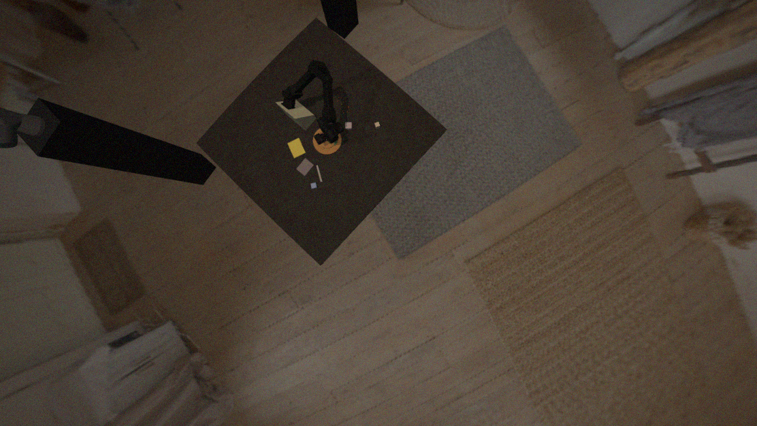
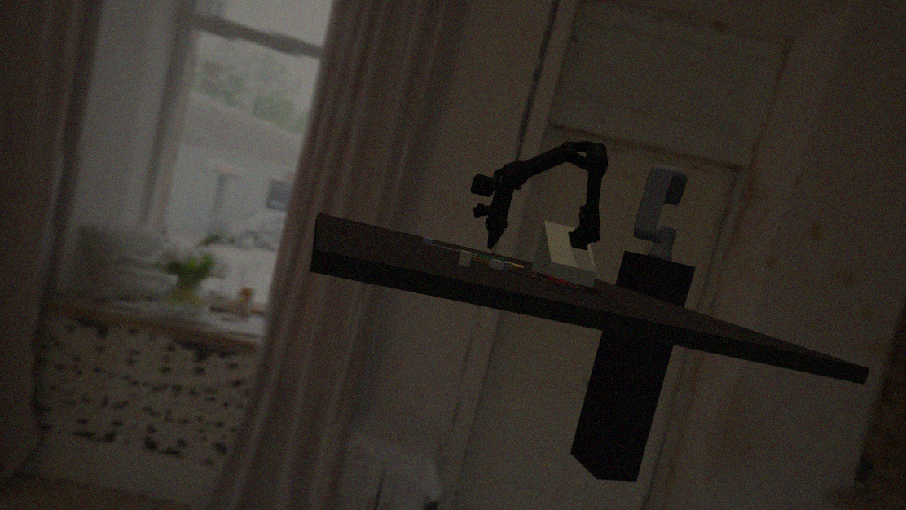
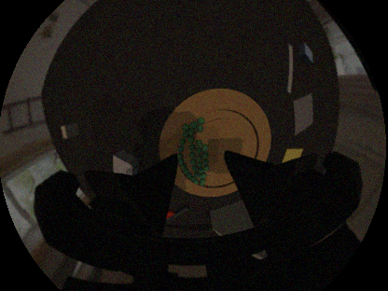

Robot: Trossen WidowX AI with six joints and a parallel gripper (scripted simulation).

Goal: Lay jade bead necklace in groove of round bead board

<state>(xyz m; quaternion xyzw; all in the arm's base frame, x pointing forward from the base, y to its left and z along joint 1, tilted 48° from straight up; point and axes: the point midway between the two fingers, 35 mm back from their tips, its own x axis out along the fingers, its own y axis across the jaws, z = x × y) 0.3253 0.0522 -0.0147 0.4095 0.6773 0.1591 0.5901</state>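
Now: the round bead board 30 mm behind my gripper tip, 30 mm to the right of it and 40 mm below it. From my gripper tip the other things lie so: white stick (70 mm ahead, 240 mm to the right, 40 mm below); grey-white block (20 mm ahead, 140 mm to the left, 30 mm below); red item (160 mm behind, 160 mm to the left, 40 mm below).
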